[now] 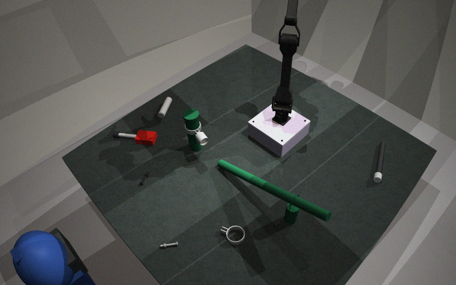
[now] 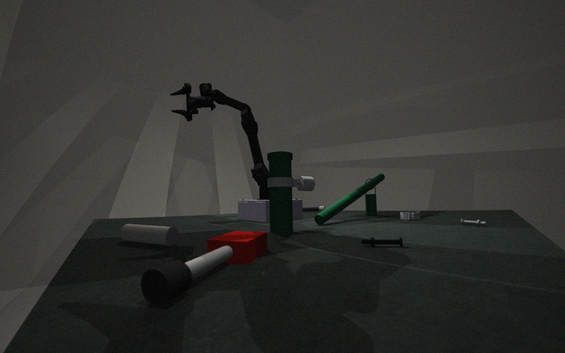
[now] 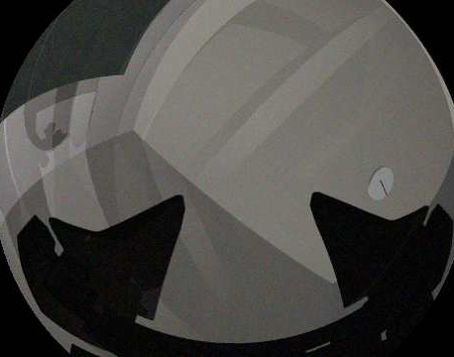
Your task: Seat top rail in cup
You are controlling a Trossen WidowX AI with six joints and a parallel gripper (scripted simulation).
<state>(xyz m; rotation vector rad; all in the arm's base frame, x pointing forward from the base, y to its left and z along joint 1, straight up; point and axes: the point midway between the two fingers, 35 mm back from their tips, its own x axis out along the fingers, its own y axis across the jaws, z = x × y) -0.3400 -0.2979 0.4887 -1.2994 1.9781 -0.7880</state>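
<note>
Right now my gripper tip is 69 cm short of the rail-end cup, 16 cm to the right of it and 44 cm above it. Round my gripper tip: white cylinder 59 cm ahead, 21 cm to the right, 55 cm below; black bolt 95 cm ahead, 5 cm to the left, 56 cm below; short green post 70 cm ahead, 64 cm to the left, 46 cm below.
</note>
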